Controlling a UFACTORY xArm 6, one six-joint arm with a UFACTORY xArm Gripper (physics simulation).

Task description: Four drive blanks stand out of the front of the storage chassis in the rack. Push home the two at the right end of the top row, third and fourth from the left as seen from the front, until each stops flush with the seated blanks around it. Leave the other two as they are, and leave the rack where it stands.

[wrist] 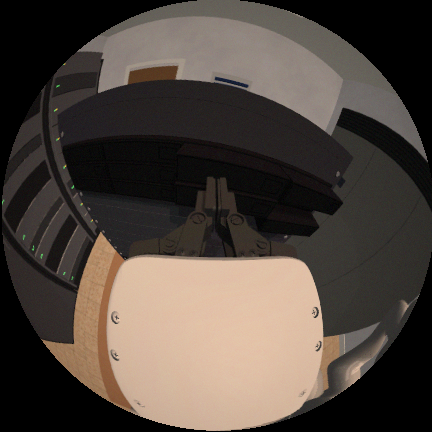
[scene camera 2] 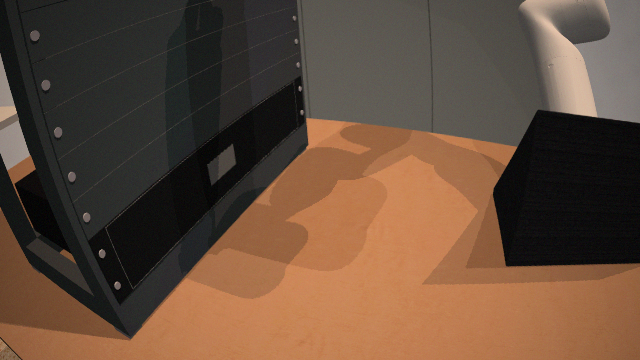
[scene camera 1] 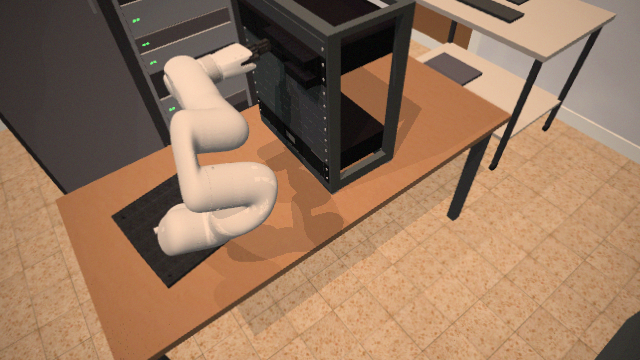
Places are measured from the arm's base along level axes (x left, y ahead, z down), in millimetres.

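Pixels of known places: gripper, between the fingertips: (wrist: pixel 214 189) (scene camera 1: pixel 269 43); arm's base, origin of its link: (scene camera 2: pixel 576 164).
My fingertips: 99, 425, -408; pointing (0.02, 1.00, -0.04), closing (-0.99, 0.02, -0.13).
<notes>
For each thing: its top centre in the pictures, then the offset to it from my fingertips, as dx, dy, dz. Level surfaces: height alone.
- third top-row blank, centre of its top: (wrist: pixel 232 145) (scene camera 1: pixel 290 29) -16, +63, -28
- fourth top-row blank, centre of its top: (wrist: pixel 301 169) (scene camera 1: pixel 311 46) -126, +60, -28
- wooden table, height of its surface: dz +515
The storage chassis sits high in the dark rack (scene camera 1: pixel 334 125) (scene camera 2: pixel 150 300) (wrist: pixel 200 110). In the wrist view, the third top-row blank (wrist: pixel 255 177) and the fourth top-row blank (wrist: pixel 311 192) stand out of the front. Another blank (scene camera 1: pixel 301 75) (wrist: pixel 290 225) stands out below, at the right end. The seated blanks (wrist: pixel 130 165) lie to the left. My gripper (scene camera 1: pixel 267 46) (wrist: pixel 214 189) is shut and empty. Its fingertips are at the left part of the third top-row blank; whether they touch it is unclear. The fingers hide part of the lower rows, and the fourth proud blank cannot be made out.
The rack stands on the wooden table (scene camera 1: pixel 430 95) (scene camera 2: pixel 350 310). A server cabinet (scene camera 1: pixel 100 125) (wrist: pixel 30 185) with green lights is to the left. A pale side table (scene camera 1: pixel 560 30) stands behind at the right. A black block (scene camera 2: pixel 575 195) shows at the right in scene camera 2.
</notes>
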